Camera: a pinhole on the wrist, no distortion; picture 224 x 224 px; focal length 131.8 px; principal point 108.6 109.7 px. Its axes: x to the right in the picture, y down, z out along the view. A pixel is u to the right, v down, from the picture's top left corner.
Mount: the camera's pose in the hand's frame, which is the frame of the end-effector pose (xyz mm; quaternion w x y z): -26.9 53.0 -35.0 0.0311 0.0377 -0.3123 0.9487
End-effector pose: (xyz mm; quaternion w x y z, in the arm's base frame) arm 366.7 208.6 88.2 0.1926 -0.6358 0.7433 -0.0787
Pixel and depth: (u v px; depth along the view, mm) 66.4 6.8 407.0
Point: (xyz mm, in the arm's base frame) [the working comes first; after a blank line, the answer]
In the camera's frame: -130.3 -317.8 407.0

473.4 132.8 -388.7
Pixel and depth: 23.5 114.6 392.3
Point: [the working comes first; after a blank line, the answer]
In the camera's frame: -253.3 14.6 392.3

617.8 -34.1 -111.1
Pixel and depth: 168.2 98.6 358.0
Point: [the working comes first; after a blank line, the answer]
In the camera's frame: 161.9 -30.2 358.0

615.2 384.5 -93.7
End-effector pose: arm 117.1 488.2 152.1 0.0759 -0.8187 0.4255 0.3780
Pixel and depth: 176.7 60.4 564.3
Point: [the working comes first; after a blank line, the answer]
In the camera's frame: 291.6 -211.1 564.3

-215.7 979.1 -83.1
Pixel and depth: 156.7 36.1 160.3
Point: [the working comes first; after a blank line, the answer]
In the camera's frame: 58.5 -89.5 160.3

-15.3 580.4 99.1
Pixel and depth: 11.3 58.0 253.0
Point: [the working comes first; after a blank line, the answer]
In the camera's frame: -186.8 -99.2 253.0

82.9 481.6 -123.2
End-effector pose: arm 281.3 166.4 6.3 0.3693 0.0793 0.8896 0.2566
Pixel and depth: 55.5 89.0 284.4
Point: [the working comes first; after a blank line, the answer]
In the camera's frame: -114.6 -44.7 284.4

355.8 212.3 -226.8
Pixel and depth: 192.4 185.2 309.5
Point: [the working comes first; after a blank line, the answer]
In the camera's frame: 196.8 177.3 309.5

540.6 -84.5 -69.9
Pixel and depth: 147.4 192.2 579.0
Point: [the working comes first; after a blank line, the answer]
In the camera's frame: 170.4 362.4 579.0

610.7 -299.8 -307.2
